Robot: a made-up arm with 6 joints.
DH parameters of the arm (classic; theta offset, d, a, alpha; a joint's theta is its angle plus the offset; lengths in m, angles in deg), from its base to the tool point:
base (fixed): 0 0.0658 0.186 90
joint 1: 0 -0.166 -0.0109 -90
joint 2: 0 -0.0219 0.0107 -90
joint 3: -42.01 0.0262 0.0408 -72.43
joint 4: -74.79 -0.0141 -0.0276 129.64
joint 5: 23.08 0.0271 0.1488 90
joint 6: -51.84 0 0.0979 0
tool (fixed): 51.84 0.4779 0 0
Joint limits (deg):
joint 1: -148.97..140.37
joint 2: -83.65..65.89
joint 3: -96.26..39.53
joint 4: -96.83..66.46
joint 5: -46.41..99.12
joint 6: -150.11..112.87
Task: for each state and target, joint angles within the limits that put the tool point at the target. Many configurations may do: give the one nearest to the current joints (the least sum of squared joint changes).
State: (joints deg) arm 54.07 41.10 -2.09 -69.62 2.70 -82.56
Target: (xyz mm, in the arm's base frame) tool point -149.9 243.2 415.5
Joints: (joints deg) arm 16.43 46.07 6.76 -58.69 -12.11 -100.05
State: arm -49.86 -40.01 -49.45 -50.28 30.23 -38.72
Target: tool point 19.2 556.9 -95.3
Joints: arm -52.12 -47.59 -18.88 -78.81 44.17 -70.76
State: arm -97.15 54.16 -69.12 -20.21 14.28 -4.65
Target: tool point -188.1 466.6 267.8
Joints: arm -68.91 40.96 -79.98 -53.21 34.09 1.46
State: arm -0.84 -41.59 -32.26 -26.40 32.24 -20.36
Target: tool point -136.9 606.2 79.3
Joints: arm 5.50 -23.52 -73.91 -24.89 -7.28 12.13
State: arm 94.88 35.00 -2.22 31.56 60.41 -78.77
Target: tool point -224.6 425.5 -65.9
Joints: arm 93.71 46.88 -17.97 29.07 41.83 -58.70
